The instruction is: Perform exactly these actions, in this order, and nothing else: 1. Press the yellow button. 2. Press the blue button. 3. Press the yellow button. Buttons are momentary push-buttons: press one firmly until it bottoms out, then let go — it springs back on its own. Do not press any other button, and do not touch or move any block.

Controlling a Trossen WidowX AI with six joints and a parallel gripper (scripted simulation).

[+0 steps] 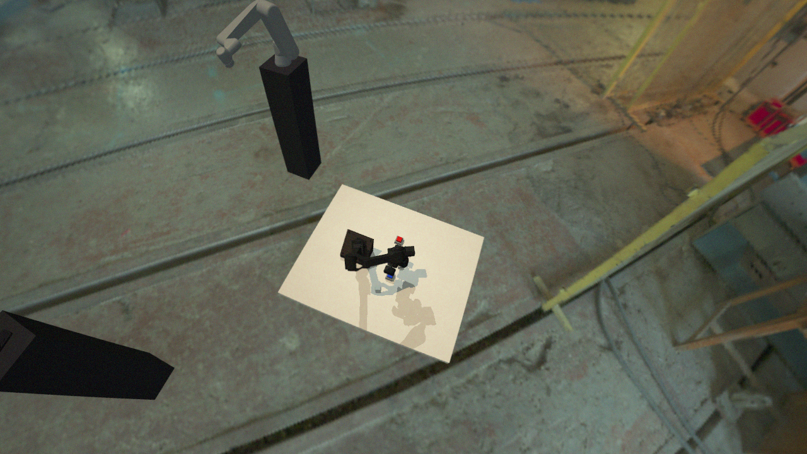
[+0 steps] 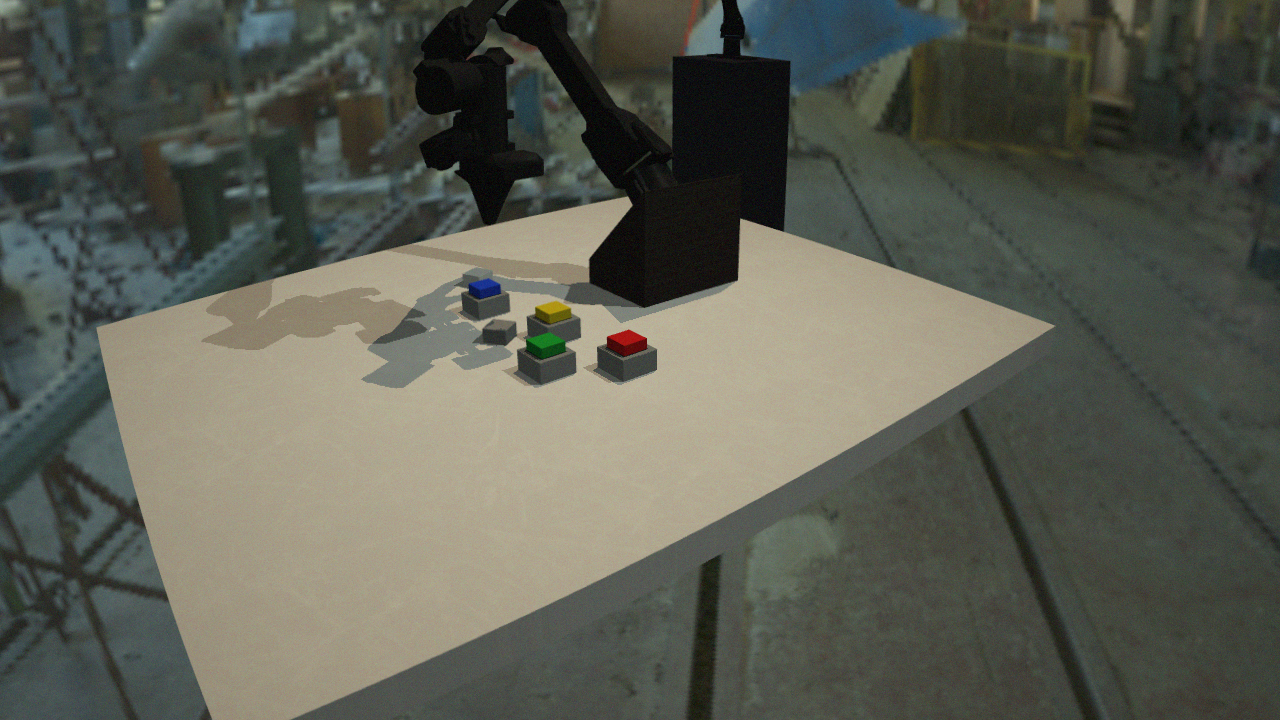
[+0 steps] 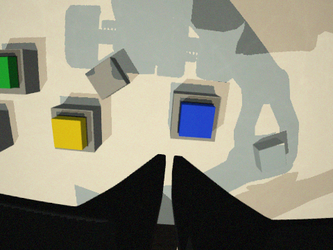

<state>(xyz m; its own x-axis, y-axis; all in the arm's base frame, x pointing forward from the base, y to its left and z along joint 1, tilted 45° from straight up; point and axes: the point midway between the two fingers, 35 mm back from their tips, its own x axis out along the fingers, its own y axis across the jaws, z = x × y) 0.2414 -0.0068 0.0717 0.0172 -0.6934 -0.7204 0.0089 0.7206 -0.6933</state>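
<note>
Right now my gripper tip is 3 cm past the yellow button, 10 cm to the right of it and 9 cm above it. From my gripper tip the other things lie so: blue button (3 cm to the right, 9 cm below); green button (3 cm ahead, 18 cm to the left, 9 cm below); small grey block (3 cm ahead, 7 cm to the left, 12 cm below).
</note>
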